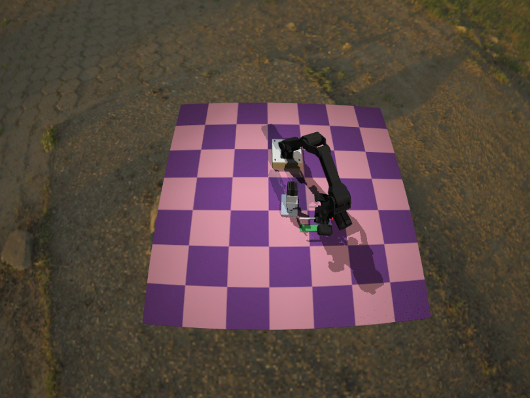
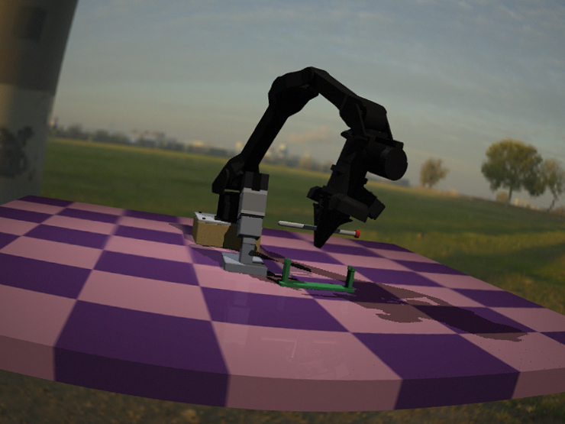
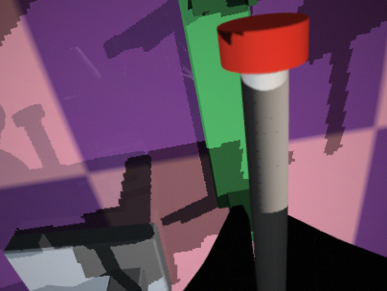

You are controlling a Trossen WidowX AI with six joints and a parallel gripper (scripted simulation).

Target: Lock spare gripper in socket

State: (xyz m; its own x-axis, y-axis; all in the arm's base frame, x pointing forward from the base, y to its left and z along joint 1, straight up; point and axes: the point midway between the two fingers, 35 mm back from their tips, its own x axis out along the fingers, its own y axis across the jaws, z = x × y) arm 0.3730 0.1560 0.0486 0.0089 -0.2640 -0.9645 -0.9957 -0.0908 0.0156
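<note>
The green rack lies 50 mm below my gripper tip and 10 mm to the left of it. The rest, counted from my gripper tip: spare gripper 120 mm to the right, 100 mm behind, 50 mm above; grey mount 110 mm to the right, 90 mm behind, 20 mm below.
</note>
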